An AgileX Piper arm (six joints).
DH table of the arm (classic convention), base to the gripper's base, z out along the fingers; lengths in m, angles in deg. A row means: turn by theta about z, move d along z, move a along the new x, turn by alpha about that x. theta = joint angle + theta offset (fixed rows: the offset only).
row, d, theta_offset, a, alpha
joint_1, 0.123, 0, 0, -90
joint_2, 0, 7.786, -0.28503, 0
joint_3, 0, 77.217, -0.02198, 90
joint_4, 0.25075, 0, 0, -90
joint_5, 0, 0, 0, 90
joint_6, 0.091, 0, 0, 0
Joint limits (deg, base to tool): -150..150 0..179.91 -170..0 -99.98..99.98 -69.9..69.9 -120..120
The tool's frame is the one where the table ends.
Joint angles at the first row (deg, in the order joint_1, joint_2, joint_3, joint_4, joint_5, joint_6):
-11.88, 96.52, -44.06, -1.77, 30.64, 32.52
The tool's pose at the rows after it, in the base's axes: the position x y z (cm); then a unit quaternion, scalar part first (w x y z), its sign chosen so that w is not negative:
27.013 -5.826 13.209 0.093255 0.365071 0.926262 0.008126
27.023 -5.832 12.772 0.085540 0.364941 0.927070 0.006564
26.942 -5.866 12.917 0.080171 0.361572 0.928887 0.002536
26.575 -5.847 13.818 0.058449 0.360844 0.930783 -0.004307
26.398 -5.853 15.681 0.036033 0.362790 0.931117 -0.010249
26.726 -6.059 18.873 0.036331 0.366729 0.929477 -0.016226
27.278 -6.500 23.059 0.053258 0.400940 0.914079 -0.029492
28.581 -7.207 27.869 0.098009 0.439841 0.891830 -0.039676
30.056 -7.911 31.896 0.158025 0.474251 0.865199 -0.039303
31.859 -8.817 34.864 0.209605 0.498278 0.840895 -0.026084
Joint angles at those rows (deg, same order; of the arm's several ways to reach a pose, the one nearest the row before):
-11.89, 98.28, -44.10, -1.72, 30.12, 32.55
-11.89, 99.19, -44.10, -1.77, 30.12, 32.55
-11.88, 98.98, -44.32, -2.33, 31.24, 32.55
-11.88, 97.57, -45.29, -2.65, 36.22, 32.55
-11.88, 95.28, -47.81, -2.65, 43.67, 32.55
-11.93, 92.14, -52.53, -3.22, 51.64, 33.05
-11.93, 89.27, -59.54, -5.25, 60.07, 37.85
-11.95, 88.34, -69.48, -7.81, 66.50, 43.07
-11.99, 88.98, -78.77, -10.13, 68.82, 47.81
-12.71, 91.48, -87.68, -10.77, 69.20, 50.46

